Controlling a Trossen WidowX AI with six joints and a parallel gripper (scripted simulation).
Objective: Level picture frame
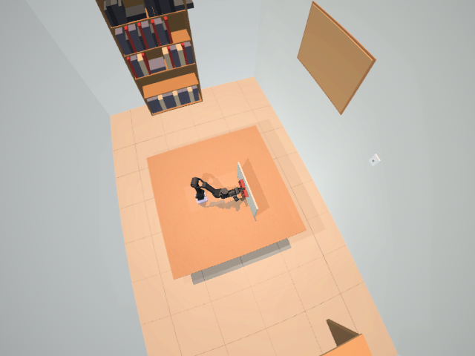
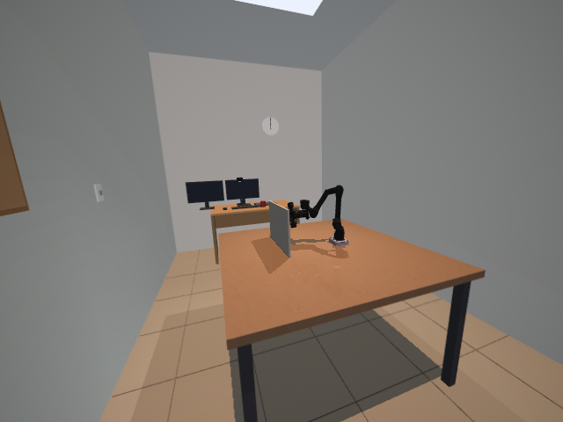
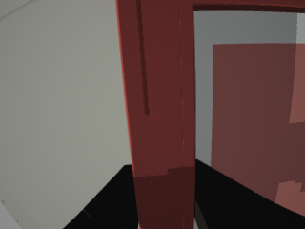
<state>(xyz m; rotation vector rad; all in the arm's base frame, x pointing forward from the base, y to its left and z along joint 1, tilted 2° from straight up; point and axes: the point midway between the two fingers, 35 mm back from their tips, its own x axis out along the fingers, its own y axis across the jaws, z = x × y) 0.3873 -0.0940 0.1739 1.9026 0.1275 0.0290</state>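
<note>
My gripper tip is now 2 cm to the right of the red picture frame and 5 cm above it. From my gripper tip the other things lie so: grey wall panel: 2 cm ahead, 7 cm below.
</note>
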